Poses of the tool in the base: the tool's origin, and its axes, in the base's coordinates. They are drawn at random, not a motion.
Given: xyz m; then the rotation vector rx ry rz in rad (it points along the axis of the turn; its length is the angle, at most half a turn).
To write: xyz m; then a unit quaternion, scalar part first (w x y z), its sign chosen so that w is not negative. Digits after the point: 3 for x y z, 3 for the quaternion.
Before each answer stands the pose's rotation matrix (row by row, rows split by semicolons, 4 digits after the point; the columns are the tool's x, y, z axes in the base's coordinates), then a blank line. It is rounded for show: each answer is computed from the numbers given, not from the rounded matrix.
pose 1, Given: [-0.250 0.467 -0.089 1.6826 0.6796 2.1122]
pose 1, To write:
-0.2298 0.0206 0.9730; 0.5507 -0.8216 0.1474; 0.8025 0.5697 0.1774

[-0.250 0.467 -0.089 0.178 0.595 0.240 0.746]
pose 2, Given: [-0.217 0.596 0.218 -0.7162 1.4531 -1.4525]
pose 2, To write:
-0.3988 0.2042 0.8940; -0.8939 0.1309 -0.4287; -0.2046 -0.9701 0.1303

[-0.217 0.596 0.218 0.464 -0.292 0.591 -0.591]
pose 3, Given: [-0.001 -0.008 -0.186 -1.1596 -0.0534 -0.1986]
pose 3, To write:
0.9812 0.1833 0.0606; -0.1282 0.3843 0.9143; 0.1443 -0.9048 0.4006

[-0.001 -0.008 -0.186 0.832 -0.547 -0.025 -0.094]
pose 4, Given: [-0.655 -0.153 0.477 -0.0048 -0.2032 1.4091]
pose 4, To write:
0.1466 -0.9787 -0.1440; 0.9795 0.1640 -0.1172; 0.1383 -0.1239 0.9826

[-0.655 -0.153 0.477 0.757 -0.002 -0.093 0.647]
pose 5, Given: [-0.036 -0.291 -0.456 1.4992 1.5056 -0.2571]
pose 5, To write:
0.2161 0.8596 0.4630; 0.6573 0.2226 -0.7200; -0.7220 0.4599 -0.5169

[-0.036 -0.291 -0.456 0.480 0.615 0.617 -0.105]
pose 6, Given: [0.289 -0.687 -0.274 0.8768 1.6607 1.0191]
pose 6, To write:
-0.2775 0.0873 0.9568; 0.8926 0.3919 0.2231; -0.3554 0.9159 -0.1867

[0.289 -0.687 -0.274 0.482 0.360 0.681 0.418]
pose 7, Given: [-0.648 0.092 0.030 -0.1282 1.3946 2.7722]
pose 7, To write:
-0.9960 -0.0689 -0.0576; -0.0052 -0.5963 0.8028; -0.0897 0.7998 0.5935

[-0.648 0.092 0.030 0.018 -0.041 0.449 0.892]
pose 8, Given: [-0.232 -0.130 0.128 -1.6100 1.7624 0.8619]
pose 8, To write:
-0.0895 -0.9960 0.0014; -0.6104 0.0560 0.7901; -0.7870 0.0699 -0.6130

[-0.232 -0.130 0.128 0.297 -0.606 0.663 0.324]
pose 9, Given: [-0.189 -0.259 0.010 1.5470 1.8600 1.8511]
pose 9, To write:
-0.4808 0.5609 0.6740; 0.6766 -0.2515 0.6920; 0.5577 0.7888 -0.2586

[-0.189 -0.259 0.010 0.048 0.507 0.610 0.607]
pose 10, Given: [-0.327 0.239 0.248 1.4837 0.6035 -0.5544]
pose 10, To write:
0.7373 0.6748 0.0315; 0.0257 0.0186 -0.9995; -0.6751 0.7377 -0.0036

[-0.327 0.239 0.248 0.662 0.656 0.267 -0.245]
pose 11, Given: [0.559 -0.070 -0.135 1.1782 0.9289 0.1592]
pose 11, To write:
0.6340 0.3457 0.6918; 0.5563 0.4175 -0.7185; -0.5372 0.8403 0.0724

[0.559 -0.070 -0.135 0.729 0.535 0.422 0.072]
